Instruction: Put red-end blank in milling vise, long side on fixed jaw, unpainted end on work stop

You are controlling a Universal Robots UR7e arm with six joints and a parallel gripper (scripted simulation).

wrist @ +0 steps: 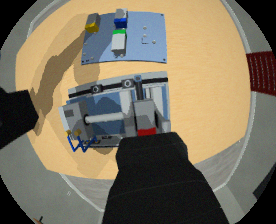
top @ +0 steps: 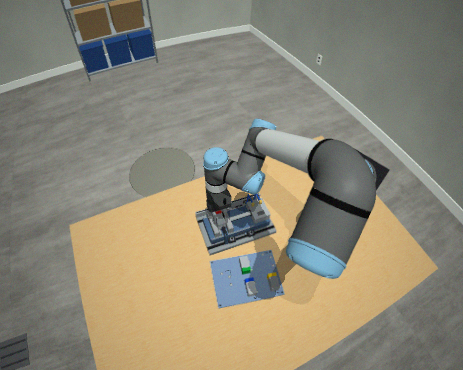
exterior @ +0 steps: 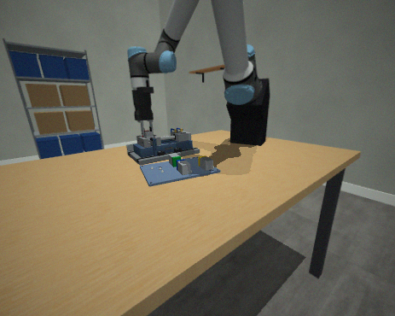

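Right now my hand is 20 mm above the red-ended blank. The rest, counted from my hand: green-ended blank (80 mm behind, 170 mm to the left, 90 mm below); then milling vise (70 mm behind, 20 mm to the right, 80 mm below); then plate (80 mm behind, 220 mm to the left, 120 mm below).
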